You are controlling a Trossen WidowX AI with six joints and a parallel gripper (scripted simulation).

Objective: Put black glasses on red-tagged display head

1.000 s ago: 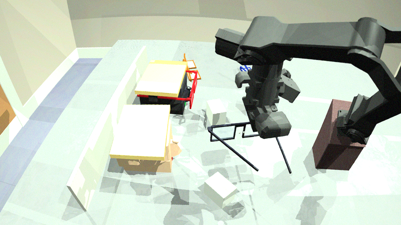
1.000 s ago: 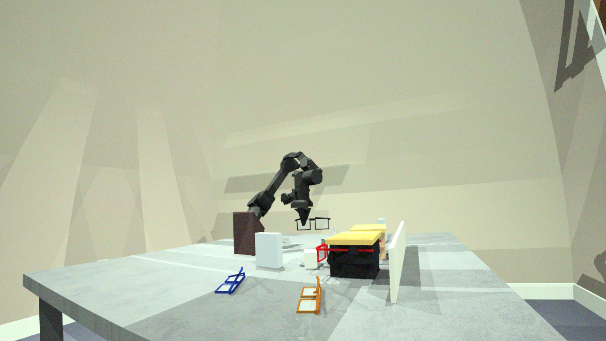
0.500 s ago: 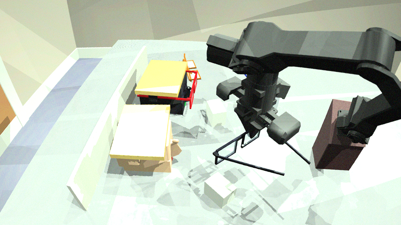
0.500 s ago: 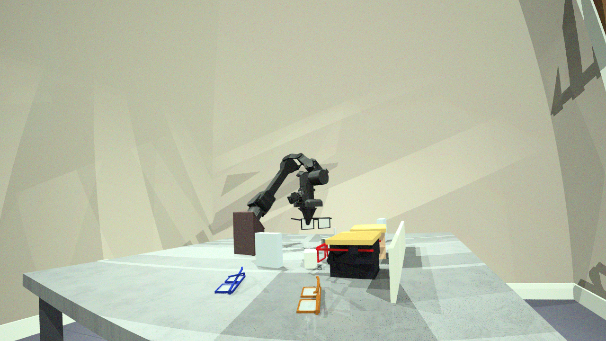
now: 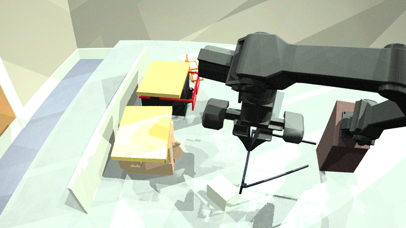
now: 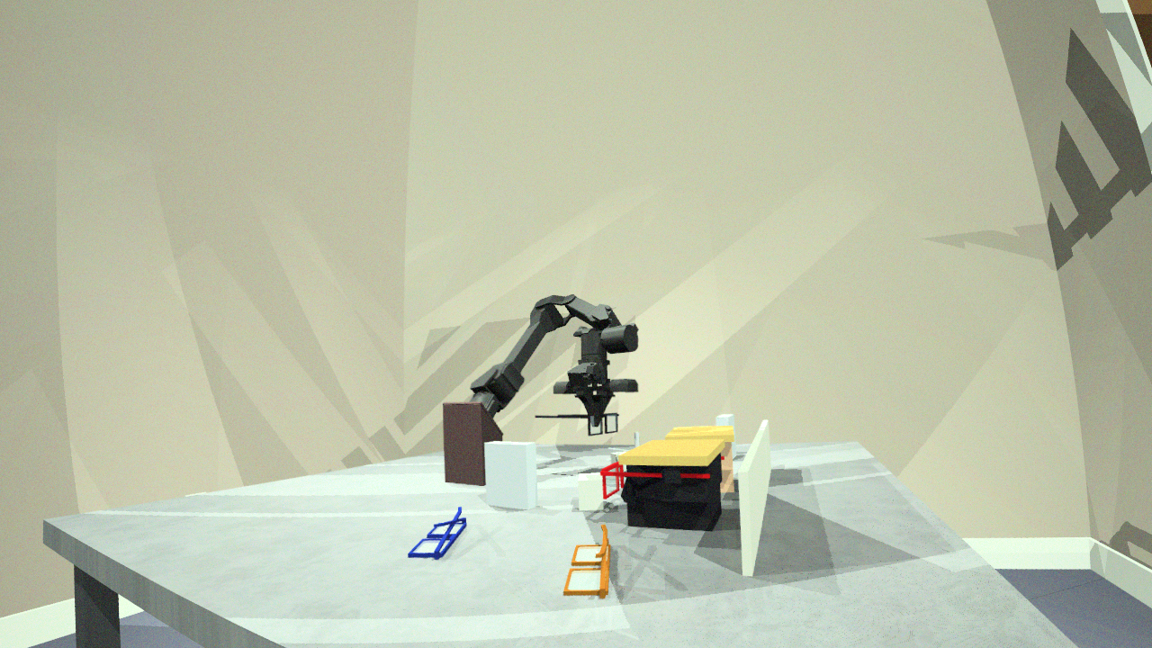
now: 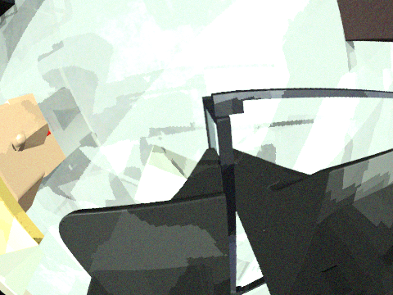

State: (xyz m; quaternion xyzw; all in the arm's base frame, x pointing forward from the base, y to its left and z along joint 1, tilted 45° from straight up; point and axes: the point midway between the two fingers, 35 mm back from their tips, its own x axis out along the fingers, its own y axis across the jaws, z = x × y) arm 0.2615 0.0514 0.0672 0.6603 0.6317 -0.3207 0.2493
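My gripper tip is 3 cm short of the white peg, 17 cm to the right of it and 9 cm above it. From my gripper tip the other things lie so: white wall panel 35 cm ahead, 13 cm to the right, 6 cm below; tan display head 21 cm ahead, 3 cm to the right, 6 cm below; black display head 22 cm ahead, 25 cm to the right, 6 cm below.
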